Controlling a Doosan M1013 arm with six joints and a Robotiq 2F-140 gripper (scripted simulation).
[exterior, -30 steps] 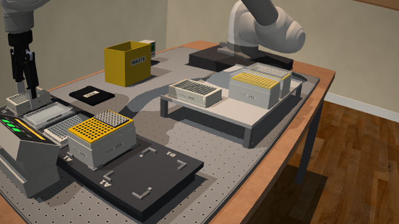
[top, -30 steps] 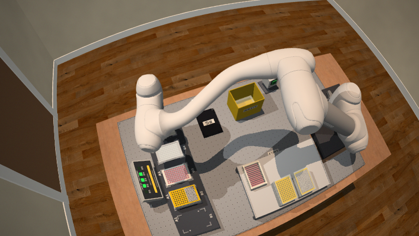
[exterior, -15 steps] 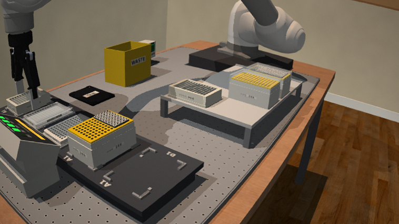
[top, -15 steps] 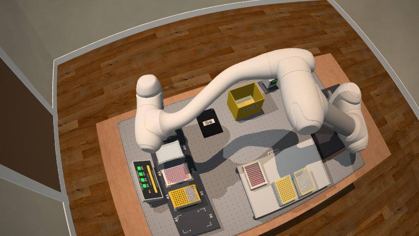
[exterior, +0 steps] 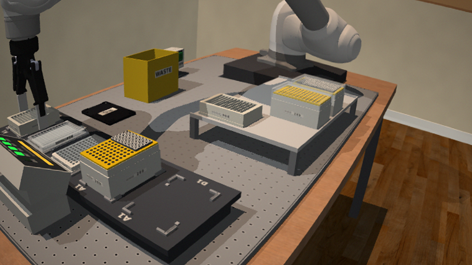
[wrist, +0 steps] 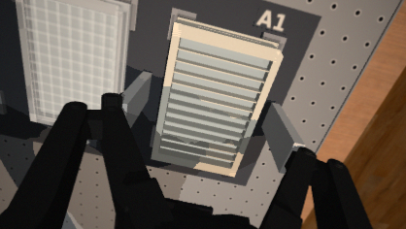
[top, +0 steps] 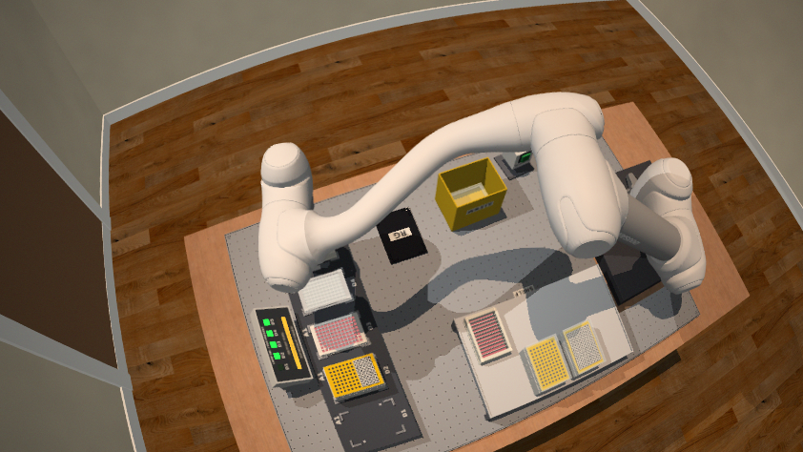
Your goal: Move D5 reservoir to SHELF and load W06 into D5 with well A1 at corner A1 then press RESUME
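Right now my hand is 20 mm above the pale 12-trough reservoir. Also, from my hand: waste bin: 460 mm behind, 60 mm to the right, 30 mm below; black RG nest: 250 mm behind, 10 mm to the right, 70 mm below; yellow tip rack: 40 mm behind, 380 mm to the left, 20 mm above.
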